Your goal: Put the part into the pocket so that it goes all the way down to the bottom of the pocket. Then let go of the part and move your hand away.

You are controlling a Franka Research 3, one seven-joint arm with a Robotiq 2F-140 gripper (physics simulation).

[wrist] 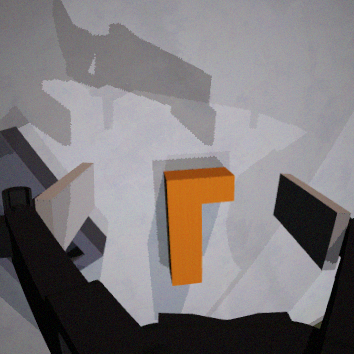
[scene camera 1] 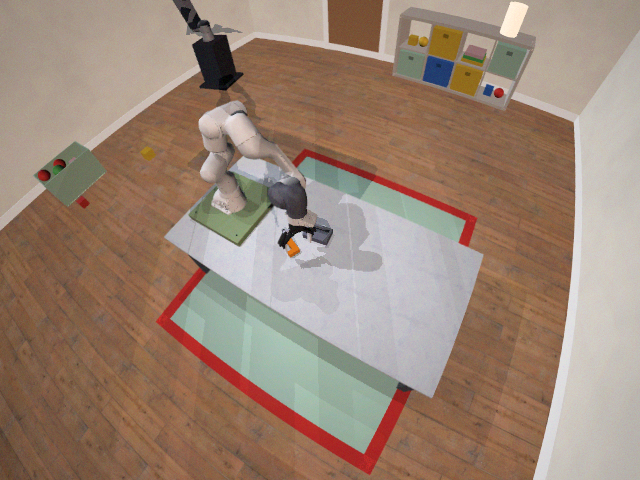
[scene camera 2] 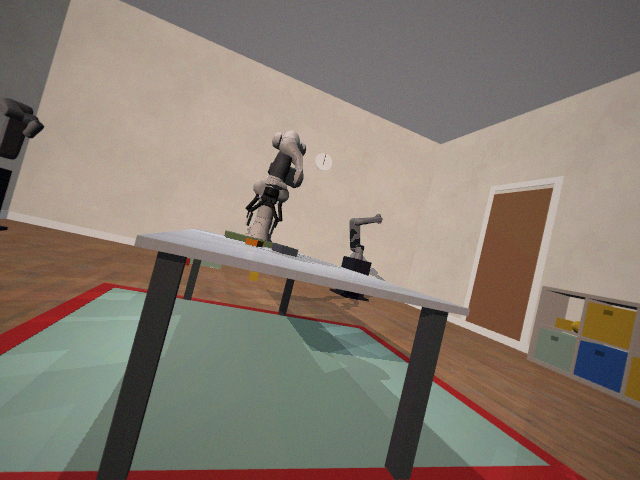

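The orange L-shaped part [scene camera 1: 293, 249] [scene camera 2: 253, 241] [wrist: 186, 230] lies on the table beside the pocket block, outside the pocket. The dark grey block with the pocket [scene camera 1: 322, 236] [scene camera 2: 284, 250] [wrist: 30, 157] stands on the table close to the part. In the wrist view the block is at the left edge, partly hidden behind a finger, and the inside of its pocket hardly shows. My gripper [scene camera 1: 297, 237] [scene camera 2: 262, 227] [wrist: 187, 189] is wide open and empty, above the part. In the wrist view the part shows between the two finger pads, touching neither.
The light grey table [scene camera 1: 413, 289] [scene camera 2: 330, 271] bears the part and the block. The green base plate [scene camera 1: 240, 235] of the arm lies at the table's end, close to the part. A shelf unit [scene camera 1: 467, 21] and a second arm on a black pedestal [scene camera 1: 214, 59] stand away from the table.
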